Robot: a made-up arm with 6 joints.
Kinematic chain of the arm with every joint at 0, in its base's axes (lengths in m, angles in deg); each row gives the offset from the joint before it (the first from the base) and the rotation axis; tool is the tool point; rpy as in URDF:
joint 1: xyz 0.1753 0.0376 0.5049 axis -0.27 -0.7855 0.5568
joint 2: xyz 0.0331 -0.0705 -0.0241 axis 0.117 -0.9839 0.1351
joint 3: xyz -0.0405 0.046 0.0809 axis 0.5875 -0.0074 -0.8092
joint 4: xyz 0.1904 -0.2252 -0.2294 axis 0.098 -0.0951 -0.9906
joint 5: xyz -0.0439 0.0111 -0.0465 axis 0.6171 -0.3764 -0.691
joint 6: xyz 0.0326 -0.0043 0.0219 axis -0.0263 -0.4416 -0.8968
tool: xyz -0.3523 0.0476 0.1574 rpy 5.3 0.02 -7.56
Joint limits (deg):
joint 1: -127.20..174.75
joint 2: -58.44..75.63
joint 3: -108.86..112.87
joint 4: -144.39..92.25
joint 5: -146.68..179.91
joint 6: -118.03..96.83
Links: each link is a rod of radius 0.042 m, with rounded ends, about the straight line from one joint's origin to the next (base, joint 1, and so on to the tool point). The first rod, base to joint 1, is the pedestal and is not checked.
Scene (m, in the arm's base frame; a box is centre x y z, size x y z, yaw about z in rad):
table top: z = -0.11
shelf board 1: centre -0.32 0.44 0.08 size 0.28 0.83 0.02 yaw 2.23
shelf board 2: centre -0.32 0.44 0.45 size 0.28 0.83 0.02 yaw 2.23
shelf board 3: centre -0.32 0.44 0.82 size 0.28 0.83 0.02 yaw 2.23
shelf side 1: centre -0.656 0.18 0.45 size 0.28 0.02 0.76 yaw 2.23
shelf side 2: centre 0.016 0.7 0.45 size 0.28 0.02 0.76 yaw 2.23
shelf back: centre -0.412 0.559 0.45 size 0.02 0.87 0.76 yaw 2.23
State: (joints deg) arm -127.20 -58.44 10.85 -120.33 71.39 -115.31
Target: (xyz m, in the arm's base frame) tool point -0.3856 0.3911 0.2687
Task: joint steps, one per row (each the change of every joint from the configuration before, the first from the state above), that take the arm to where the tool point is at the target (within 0.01 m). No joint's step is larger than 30 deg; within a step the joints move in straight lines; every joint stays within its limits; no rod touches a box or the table.
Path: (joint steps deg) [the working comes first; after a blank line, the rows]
Joints at the target: -99.62 19.75 112.87 -108.16 78.77 -116.67
Straight joint move there: touches shelf board 2.

1: 0.75 0.00 23.51 1.22 -22.84 1.22
2: 0.74 0.00 23.52 1.21 -22.84 1.23
3: 6.92 24.57 11.00 9.75 -8.50 9.69
4: 6.92 24.57 10.99 9.75 -8.50 9.70
5: 6.93 24.57 11.00 9.75 -8.51 9.70
6: 6.92 24.57 11.00 9.75 -8.50 9.70
7: 6.92 24.57 11.00 9.75 -8.50 9.69
8: -2.13 -11.17 0.00 -9.75 23.89 -13.07
9: -2.13 -11.16 0.00 -9.76 23.89 -13.07
10: -2.13 -11.17 0.00 -9.75 23.90 -13.07
11: -2.13 -11.16 0.00 -9.75 23.89 -13.08

